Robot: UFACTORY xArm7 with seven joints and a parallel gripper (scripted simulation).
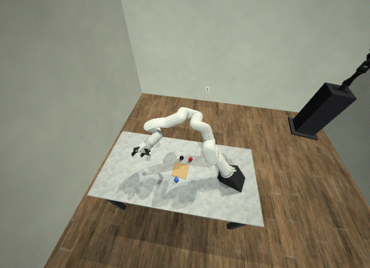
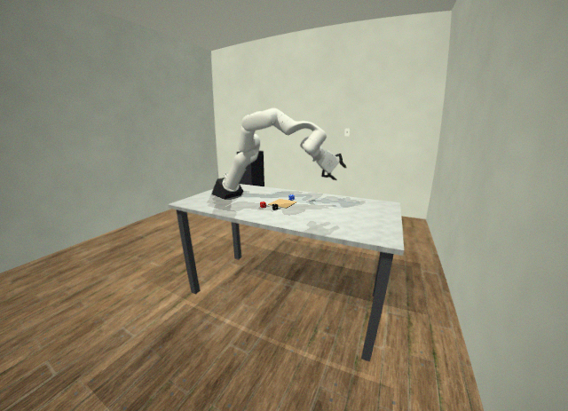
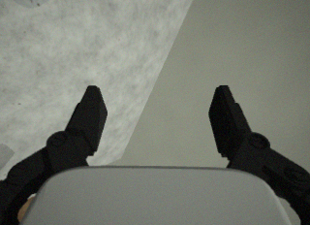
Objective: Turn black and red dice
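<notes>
Right now the black die is 320 mm behind my hand, 210 mm below it and 200 mm to the right of it. From my hand the other things lie so: blue die 350 mm behind, 210 mm below, 20 mm to the left; red die 410 mm behind, 210 mm to the right, 210 mm below; tan mat 350 mm behind, 230 mm below, 80 mm to the right.
</notes>
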